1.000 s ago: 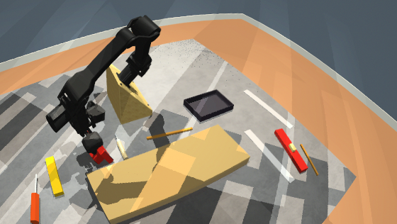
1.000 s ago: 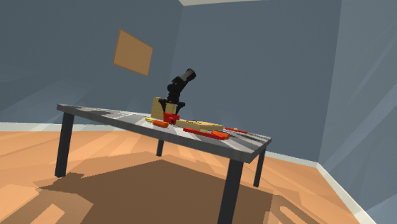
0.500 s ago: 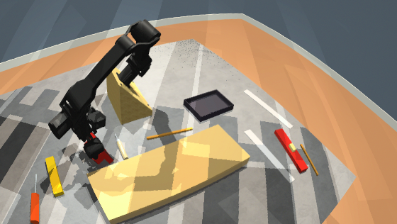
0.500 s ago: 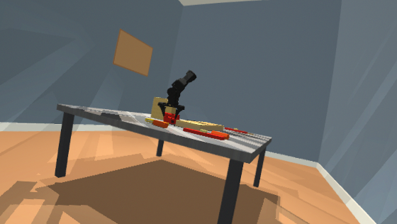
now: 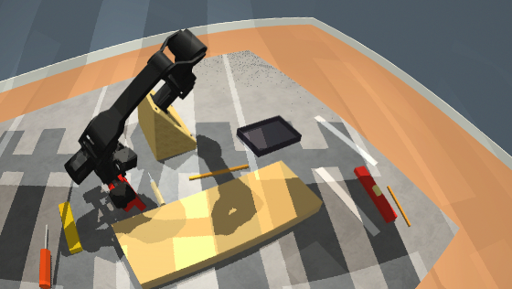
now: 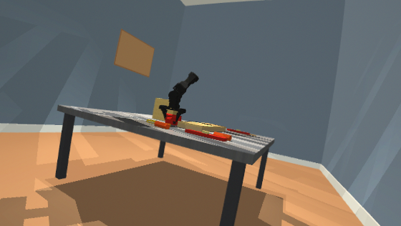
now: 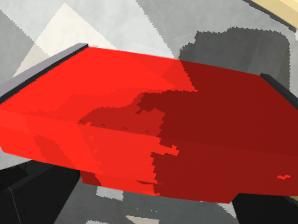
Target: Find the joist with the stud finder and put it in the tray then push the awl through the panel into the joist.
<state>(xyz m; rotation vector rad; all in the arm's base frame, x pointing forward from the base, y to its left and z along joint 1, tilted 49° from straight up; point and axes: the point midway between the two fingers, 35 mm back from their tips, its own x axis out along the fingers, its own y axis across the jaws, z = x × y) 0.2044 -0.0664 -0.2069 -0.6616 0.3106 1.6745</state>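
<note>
The awl is 20 mm behind my gripper tip, 120 mm to the left of it and 20 mm below it. Also, from my gripper tip: dark tray 90 mm behind, 530 mm to the left, 10 mm below; then yellow bar 40 mm ahead, 170 mm to the right, 20 mm below; then stud finder 10 mm ahead, 10 mm to the left.
</note>
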